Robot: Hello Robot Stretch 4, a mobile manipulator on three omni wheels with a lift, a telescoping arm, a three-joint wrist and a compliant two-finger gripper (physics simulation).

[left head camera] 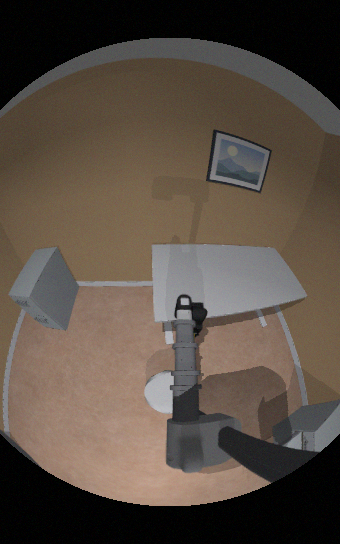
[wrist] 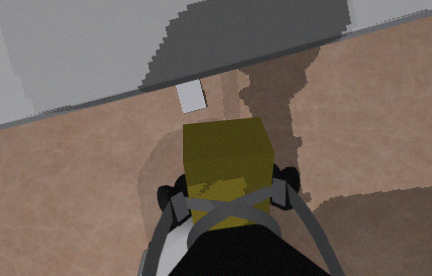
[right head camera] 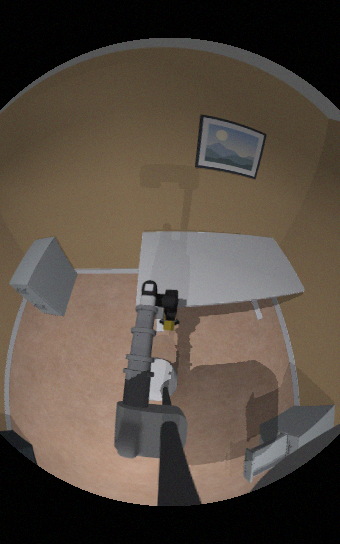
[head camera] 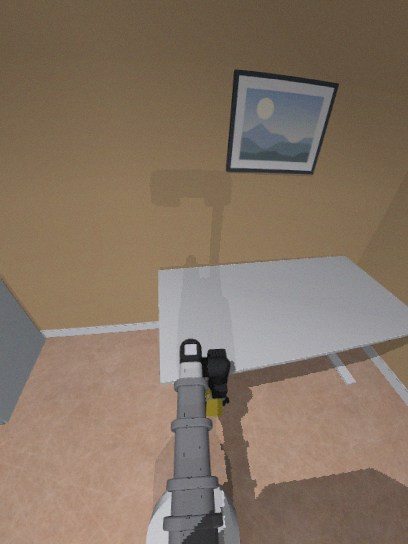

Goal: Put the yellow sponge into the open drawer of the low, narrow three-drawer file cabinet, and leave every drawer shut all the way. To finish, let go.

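Where they show: gripper, between the fingertips: [wrist: 227, 183] [right head camera: 168, 322] [head camera: 213, 403]; robot's base, origin of its link: [left head camera: 167, 390] [right head camera: 154, 378].
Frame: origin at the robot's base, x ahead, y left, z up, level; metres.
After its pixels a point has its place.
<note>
The yellow sponge [head camera: 214, 407] @(y -0.087, x 0.362, z 0.675 m) [right head camera: 169, 325] @(y -0.093, x 0.361, z 0.674 m) [wrist: 227, 165] @(y -0.089, x 0.413, z 0.711 m) is between the two fingertips of my gripper [wrist: 227, 183] @(y -0.088, x 0.386, z 0.645 m) [right head camera: 169, 323] @(y -0.088, x 0.386, z 0.645 m), which is shut on it. In the wrist view the sponge hangs over the floor, just off the front edge of the white table. The low file cabinet [right head camera: 312, 417] [left head camera: 315, 417] is at the lower right of the right and left head camera views. One drawer [right head camera: 267, 457] stands open, pulled out toward the left; its inside is partly visible. The lower part of the cabinet is hidden by the robot's own body and the view's edge.
The white table [head camera: 300, 305] @(y -0.642, x 0.855, z 0.693 m) [left head camera: 235, 275] @(y -0.517, x 0.867, z 0.693 m) [right head camera: 225, 265] @(y -0.513, x 0.853, z 0.693 m) [wrist: 75, 50] @(y 0.011, x 0.509, z 0.693 m) stands against the wall ahead. A taller grey cabinet [left head camera: 52, 290] @(y 1.255, x 0.738, z 0.443 m) [right head camera: 50, 277] @(y 1.256, x 0.748, z 0.440 m) [head camera: 17, 350] @(y 1.272, x 0.892, z 0.212 m) stands at the left. A round white object [left head camera: 160, 392] @(y 0.065, x -0.005, z 0.187 m) [right head camera: 161, 375] @(y -0.063, x 0.040, z 0.187 m) is on the floor beneath the arm. A dark object [right head camera: 17, 447] shows at the lower left.
</note>
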